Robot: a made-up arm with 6 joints.
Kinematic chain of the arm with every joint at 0, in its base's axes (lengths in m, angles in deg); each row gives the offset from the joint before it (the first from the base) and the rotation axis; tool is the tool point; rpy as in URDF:
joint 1: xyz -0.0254 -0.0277 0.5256 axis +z
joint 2: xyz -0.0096 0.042 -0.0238 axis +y
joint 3: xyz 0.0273 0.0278 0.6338 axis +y
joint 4: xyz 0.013 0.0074 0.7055 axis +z
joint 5: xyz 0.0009 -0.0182 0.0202 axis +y
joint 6: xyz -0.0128 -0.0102 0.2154 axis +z
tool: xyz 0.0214 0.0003 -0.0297 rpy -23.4 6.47 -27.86
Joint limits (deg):
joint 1: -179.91..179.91
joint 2: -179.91..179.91
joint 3: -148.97..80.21
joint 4: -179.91..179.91
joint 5: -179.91..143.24
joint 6: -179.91..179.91
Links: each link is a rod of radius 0.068 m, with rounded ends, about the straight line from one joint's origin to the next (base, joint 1, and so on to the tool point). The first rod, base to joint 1, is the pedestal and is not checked.
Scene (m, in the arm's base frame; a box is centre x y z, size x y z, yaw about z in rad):
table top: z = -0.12
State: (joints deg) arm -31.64 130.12 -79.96 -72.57 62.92 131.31
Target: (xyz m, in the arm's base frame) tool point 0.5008 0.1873 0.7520
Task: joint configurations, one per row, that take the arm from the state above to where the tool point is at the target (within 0.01 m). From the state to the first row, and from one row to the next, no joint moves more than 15 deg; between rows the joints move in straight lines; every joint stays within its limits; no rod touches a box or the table.
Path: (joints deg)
1: -45.07 118.55 -86.19 -72.93 57.61 131.77
2: -58.49 106.99 -92.42 -73.30 52.30 132.22
3: -71.92 95.42 -98.65 -73.66 46.99 132.68
4: -85.35 83.86 -104.88 -74.02 41.68 133.14
5: -98.77 72.29 -111.12 -74.38 36.37 133.60
6: -112.20 60.72 -117.35 -74.75 31.06 134.05
7: -125.63 49.16 -123.58 -75.11 25.75 134.51
8: -139.05 37.59 -129.81 -75.47 20.44 134.97
9: -152.48 26.03 -136.04 -75.83 15.13 135.42

